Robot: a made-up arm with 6 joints.
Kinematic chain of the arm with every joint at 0, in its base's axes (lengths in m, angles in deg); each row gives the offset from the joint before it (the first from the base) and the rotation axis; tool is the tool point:
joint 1: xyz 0 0 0.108 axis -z
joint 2: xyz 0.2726 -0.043 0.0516 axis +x
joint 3: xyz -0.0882 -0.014 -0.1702 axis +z
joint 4: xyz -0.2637 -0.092 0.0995 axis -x
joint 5: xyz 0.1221 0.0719 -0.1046 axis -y
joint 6: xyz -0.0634 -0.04 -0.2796 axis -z
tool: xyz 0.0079 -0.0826 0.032
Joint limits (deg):
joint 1: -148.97..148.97
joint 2: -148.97..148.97
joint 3: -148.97..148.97
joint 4: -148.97..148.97
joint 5: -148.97..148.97
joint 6: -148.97..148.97
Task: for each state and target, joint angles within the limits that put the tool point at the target. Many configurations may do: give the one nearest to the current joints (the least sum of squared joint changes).
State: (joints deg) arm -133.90 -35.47 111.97 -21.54 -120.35 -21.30
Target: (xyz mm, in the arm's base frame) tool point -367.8 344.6 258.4
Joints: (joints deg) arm -148.97 -50.09 130.38 -17.98 -138.76 -13.61
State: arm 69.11 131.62 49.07 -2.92 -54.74 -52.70
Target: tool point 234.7 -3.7 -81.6
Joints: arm 99.96 118.36 41.91 -7.92 -103.01 -52.13
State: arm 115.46 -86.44 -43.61 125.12 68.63 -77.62
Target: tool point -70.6 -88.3 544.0
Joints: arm 112.26 -93.00 -15.15 108.66 37.14 -85.23
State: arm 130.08 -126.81 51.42 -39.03 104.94 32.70
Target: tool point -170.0 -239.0 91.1
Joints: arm 81.42 -109.33 61.13 -80.00 107.00 42.39
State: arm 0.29 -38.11 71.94 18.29 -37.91 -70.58
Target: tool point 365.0 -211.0 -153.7
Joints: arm -36.21 -21.67 71.07 -4.11 -14.01 -75.93
